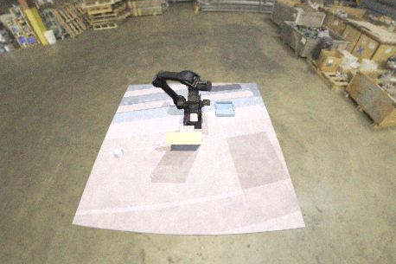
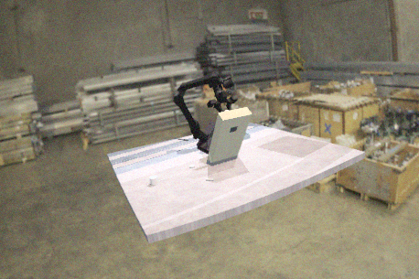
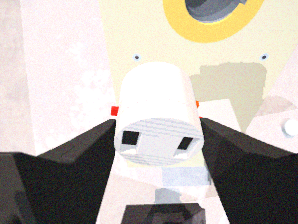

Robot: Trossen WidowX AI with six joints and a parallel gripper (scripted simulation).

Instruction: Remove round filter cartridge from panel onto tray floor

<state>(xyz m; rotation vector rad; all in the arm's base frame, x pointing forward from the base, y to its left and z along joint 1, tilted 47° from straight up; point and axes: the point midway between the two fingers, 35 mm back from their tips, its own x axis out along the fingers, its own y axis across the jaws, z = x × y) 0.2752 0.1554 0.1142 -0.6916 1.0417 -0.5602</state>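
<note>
Now: the tray 31 cm behind my gripper tip, 27 cm to the left of it and 26 cm below it. Round my gripper tip: round filter cartridge (right at my gripper tip); service panel (6 cm ahead, 5 cm to the right, 11 cm below).
</note>
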